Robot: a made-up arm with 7 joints.
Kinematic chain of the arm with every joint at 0, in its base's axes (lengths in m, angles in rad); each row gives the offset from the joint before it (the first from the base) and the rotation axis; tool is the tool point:
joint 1: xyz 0 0 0 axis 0 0.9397 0.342
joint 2: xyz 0 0 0 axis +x
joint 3: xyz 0 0 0 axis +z
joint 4: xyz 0.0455 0 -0.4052 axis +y
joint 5: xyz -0.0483 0 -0.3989 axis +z
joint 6: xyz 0 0 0 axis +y
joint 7: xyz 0 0 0 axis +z
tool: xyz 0 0 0
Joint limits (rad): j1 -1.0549..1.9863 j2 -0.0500..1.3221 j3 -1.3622..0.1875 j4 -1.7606..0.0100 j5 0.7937..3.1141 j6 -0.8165..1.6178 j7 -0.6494..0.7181
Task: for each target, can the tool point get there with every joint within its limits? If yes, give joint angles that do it. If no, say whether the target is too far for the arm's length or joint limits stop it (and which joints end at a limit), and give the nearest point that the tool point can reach.
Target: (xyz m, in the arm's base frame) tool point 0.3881 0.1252 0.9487
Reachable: no: too far | nearest point 0.3412 0.2309 0.4146 | short by 0.546 m
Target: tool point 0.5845 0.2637 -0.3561
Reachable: yes | joints -0.3878 0.5640 -0.0208 -1.1063 2.9179 0.2414 -0.3468
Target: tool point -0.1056 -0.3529 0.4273
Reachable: no: joint limits stop it (at a limit: joint 1, joint 3, joint 4) | nearest point -0.4894 -0.3195 0.0060 | short by 0.571 m
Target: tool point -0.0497 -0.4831 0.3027
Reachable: no: joint limits stop it (at a limit: joint 1, joint 2, joint 4) | nearest point 0.3318 -0.4808 -0.0190 | short by 0.499 m
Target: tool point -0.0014 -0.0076 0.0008
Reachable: no: joint limits stop it (at a limit: joint 1, joint 3, joint 4) | nearest point -0.2264 -0.5060 -0.1854 | short by 0.578 m
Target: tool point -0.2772 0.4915 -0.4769
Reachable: yes | joints 0.9782 1.0013 -0.3021 -1.0744 1.4977 0.9221 0.2051
